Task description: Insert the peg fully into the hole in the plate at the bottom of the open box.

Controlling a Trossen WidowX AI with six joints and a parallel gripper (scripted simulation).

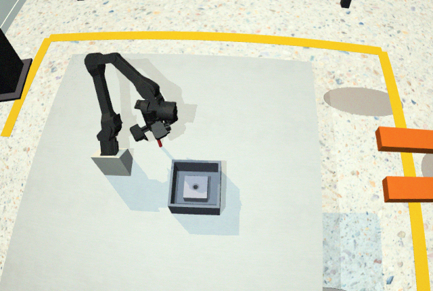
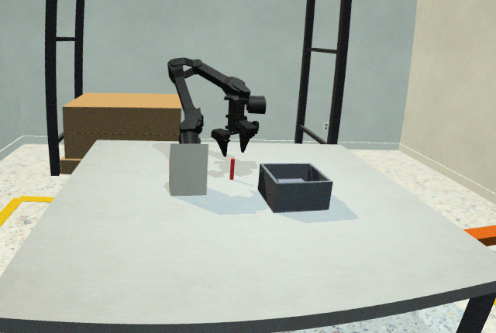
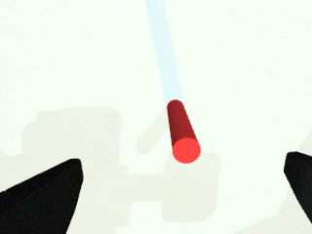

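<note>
The red peg lies 90 mm below my hand. Round my hand: dark grey box (140 mm ahead, 220 mm to the right, 110 mm below); then plate (140 mm ahead, 220 mm to the right, 90 mm below).
</note>
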